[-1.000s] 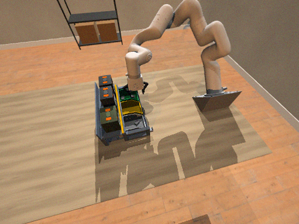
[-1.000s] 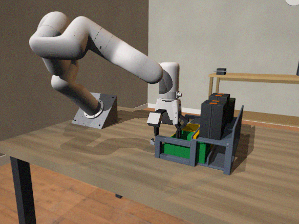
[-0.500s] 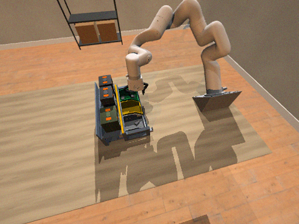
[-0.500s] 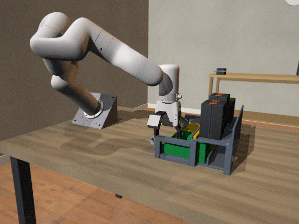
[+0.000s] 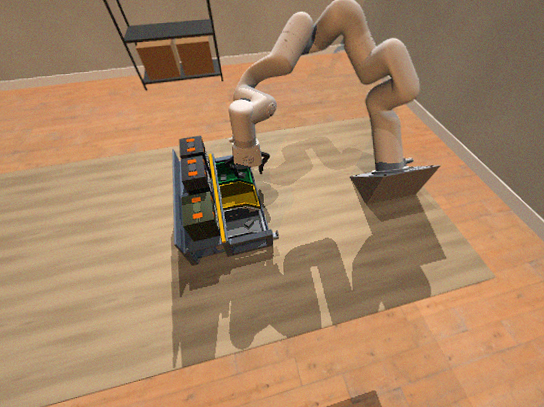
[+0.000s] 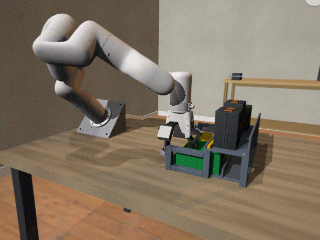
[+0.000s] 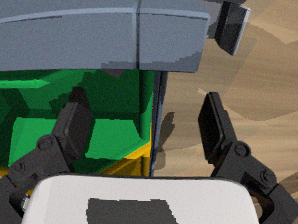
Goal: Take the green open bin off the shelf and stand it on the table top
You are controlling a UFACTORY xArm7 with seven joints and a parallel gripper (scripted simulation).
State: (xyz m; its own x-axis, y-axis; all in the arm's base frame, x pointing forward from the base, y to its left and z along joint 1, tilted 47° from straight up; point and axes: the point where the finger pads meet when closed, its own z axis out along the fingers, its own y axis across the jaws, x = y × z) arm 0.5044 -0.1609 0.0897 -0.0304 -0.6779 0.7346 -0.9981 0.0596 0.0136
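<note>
Right now my hand is 80 mm short of the green open bin and 10 mm above it. The rest, counted from my hand: yellow bin 110 mm to the left, 80 mm ahead, 10 mm below; grey bin 220 mm to the left, 90 mm ahead, 10 mm below.
</note>
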